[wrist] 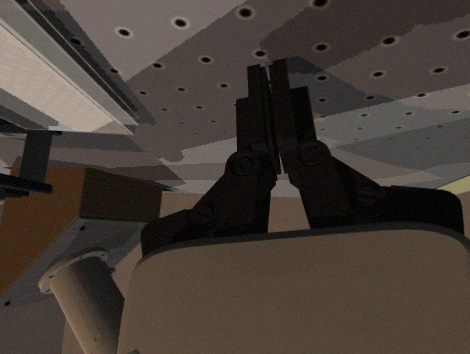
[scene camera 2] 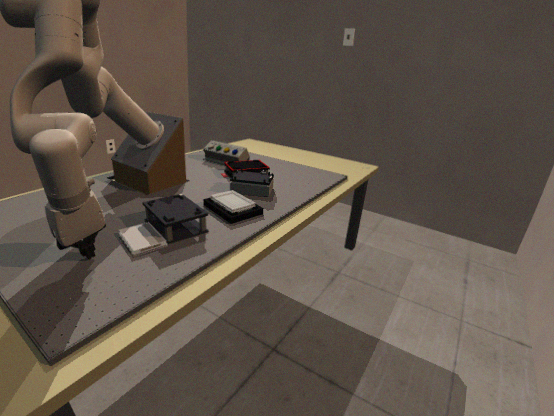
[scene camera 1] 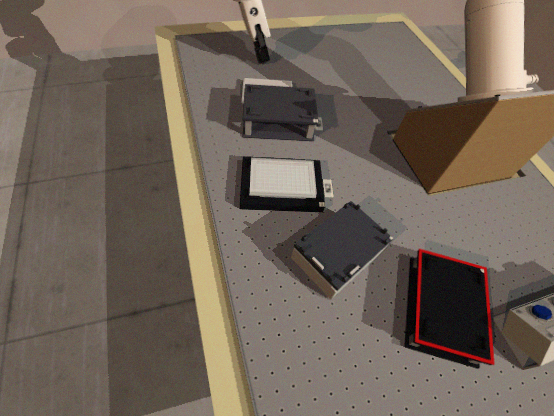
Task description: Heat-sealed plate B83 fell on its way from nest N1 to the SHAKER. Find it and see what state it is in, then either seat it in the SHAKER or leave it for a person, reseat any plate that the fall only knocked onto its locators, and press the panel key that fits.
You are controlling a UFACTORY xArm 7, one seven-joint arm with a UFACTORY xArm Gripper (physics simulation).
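Frame: origin at the arm's base, x ahead, y left, z up, level; centimetres.
Seen in the pictures: gripper, fingertip midpoint: [wrist: 271,85] [scene camera 2: 89,254] [scene camera 1: 264,61]; arm's base, origin of the base link: [wrist: 74,268] [scene camera 2: 150,136] [scene camera 1: 493,98].
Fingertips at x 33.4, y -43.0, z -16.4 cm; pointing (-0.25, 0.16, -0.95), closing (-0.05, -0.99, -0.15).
Observation:
Pixels of each thing's top centre, then the offset from my fingertips to it. "spot": a spot on its surface instead.
- black nest, middle of its top: [scene camera 1: 282,178] [scene camera 2: 232,201] dx +7.7, dy +42.3, dz +1.7 cm
- block with a dark clipped top, surface spot: [scene camera 1: 345,245] [scene camera 2: 254,176] spot: dx +2.5, dy +60.5, dz +4.6 cm
- black tray with a red rim, middle of its top: [scene camera 1: 455,300] [scene camera 2: 246,163] dx -11.7, dy +73.8, dz +3.7 cm
- key panel, middle of its top: [scene camera 2: 225,144] dx -30.7, dy +81.8, dz +7.4 cm
A white plate [scene camera 1: 267,81] [scene camera 2: 141,239] [wrist: 50,75] lies low on the mat beside the raised dark stand [scene camera 1: 280,105] [scene camera 2: 175,209], partly hidden by it in scene camera 1. Its label and seal state cannot be read. Another white plate [scene camera 1: 282,177] [scene camera 2: 232,201] rests in a black nest [scene camera 1: 280,204] [scene camera 2: 230,215]; whether it sits fully down is unclear. A block with a dark clipped top [scene camera 1: 345,245] [scene camera 2: 251,175], probably the SHAKER, holds no plate. My gripper [scene camera 1: 262,60] [scene camera 2: 90,255] [wrist: 271,85] is shut and empty, above the mat, apart from the nearby fallen plate.
A black tray with a red rim [scene camera 1: 418,295] [scene camera 2: 246,165] stands beyond the clipped block. The key panel [scene camera 1: 525,332] [scene camera 2: 225,151] is beside it at the far end. The arm's brown pedestal [scene camera 1: 470,145] [scene camera 2: 167,167] [wrist: 45,200] rises across from the stand and nest.

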